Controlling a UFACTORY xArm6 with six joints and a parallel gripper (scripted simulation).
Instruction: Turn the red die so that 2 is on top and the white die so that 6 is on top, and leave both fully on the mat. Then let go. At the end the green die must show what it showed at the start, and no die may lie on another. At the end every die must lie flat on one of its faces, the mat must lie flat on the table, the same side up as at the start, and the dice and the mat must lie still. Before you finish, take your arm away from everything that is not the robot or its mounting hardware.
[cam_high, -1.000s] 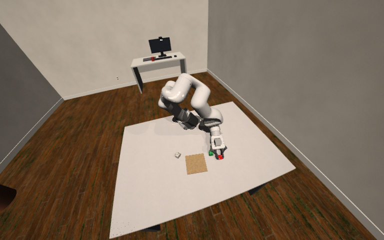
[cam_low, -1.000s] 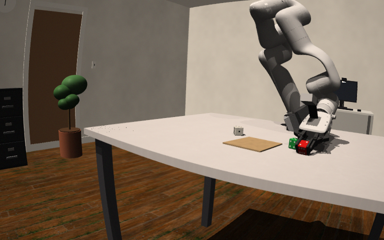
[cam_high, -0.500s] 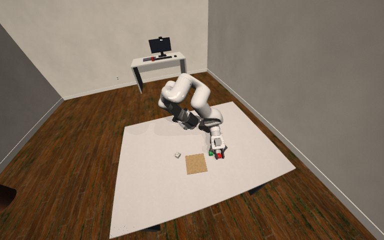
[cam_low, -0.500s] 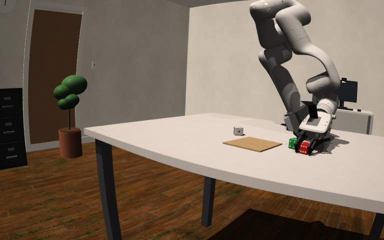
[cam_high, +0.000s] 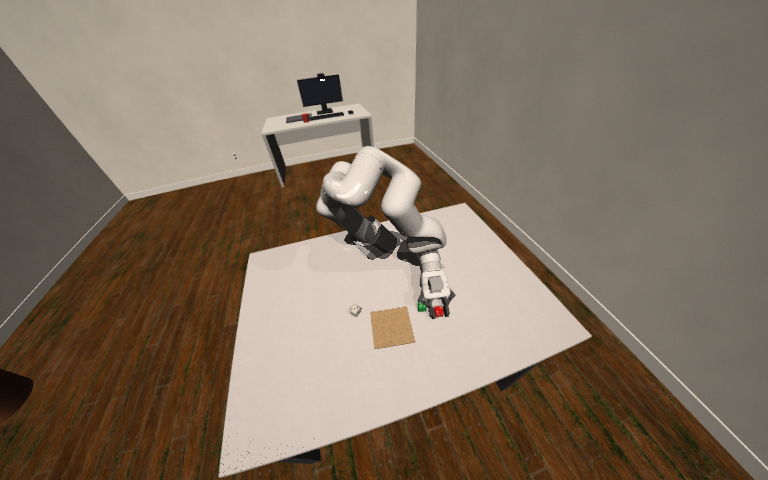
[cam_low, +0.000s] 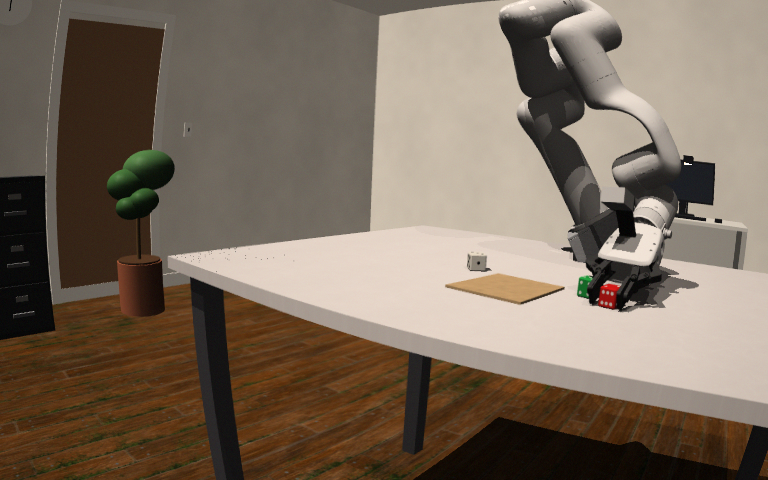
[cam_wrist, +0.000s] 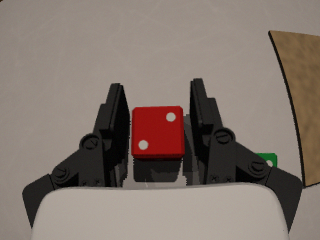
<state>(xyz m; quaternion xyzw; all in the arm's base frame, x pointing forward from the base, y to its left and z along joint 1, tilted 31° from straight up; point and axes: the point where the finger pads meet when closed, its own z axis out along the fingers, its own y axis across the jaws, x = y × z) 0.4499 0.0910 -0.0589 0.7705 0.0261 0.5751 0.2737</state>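
Right now the red die is 10 mm behind my hand and 10 mm below it. Round my hand: green die: 50 mm behind, 40 mm to the right, 10 mm below; then white die: 140 mm behind, 280 mm to the right, 10 mm below; then tan mat: 30 mm behind, 180 mm to the right, 20 mm below.
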